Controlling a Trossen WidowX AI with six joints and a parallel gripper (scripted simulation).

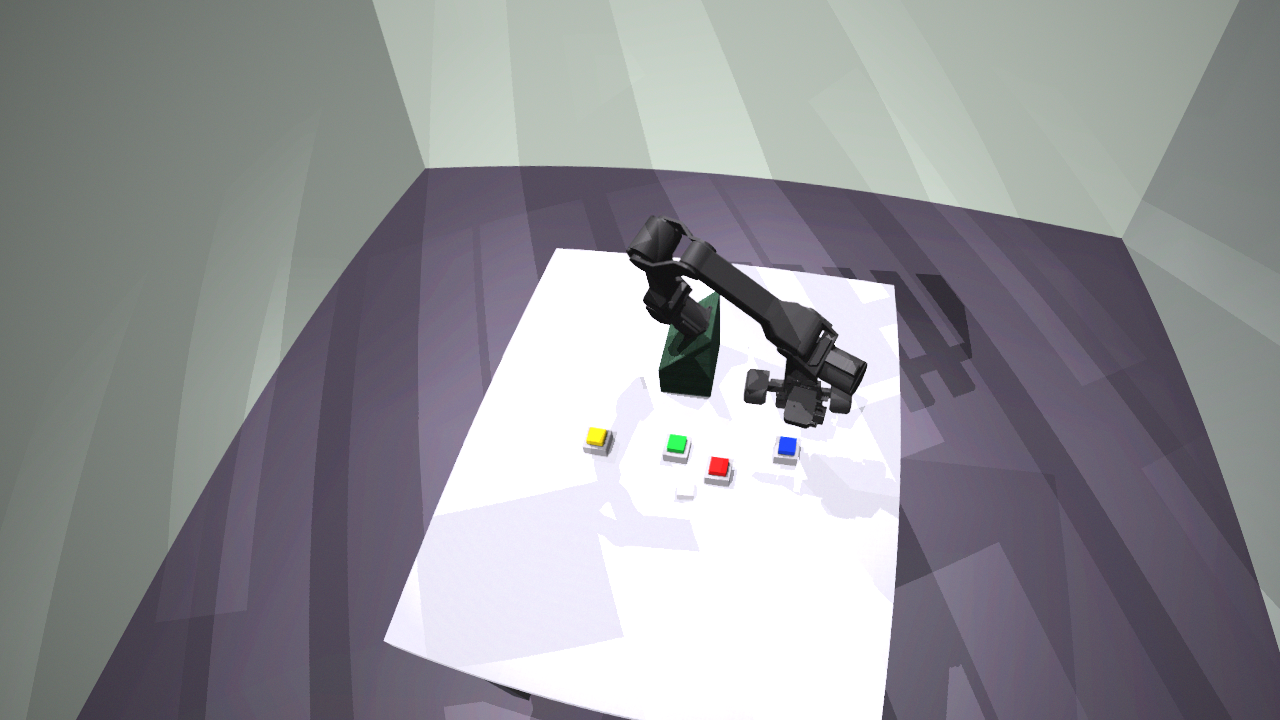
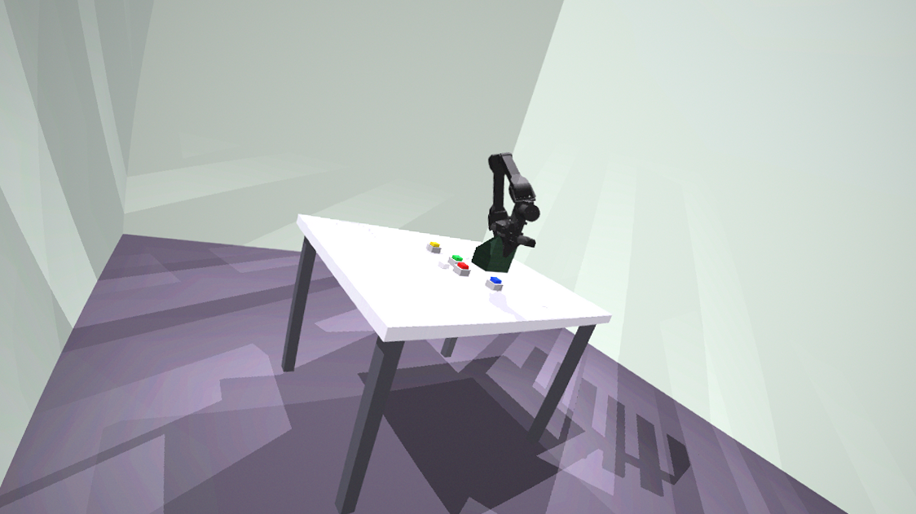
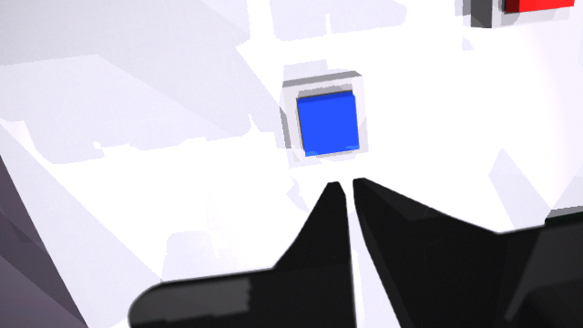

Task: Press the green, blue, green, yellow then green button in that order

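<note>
Now: gripper tip 22 cm to the left of the green button, 9 cm above it and 3 cm short of it. Also, from my gripper tip: blue button 10 cm below; then white block 18 cm to the right, 12 cm below, 11 cm ahead; then red button 13 cm to the right, 9 cm below, 6 cm ahead.
</note>
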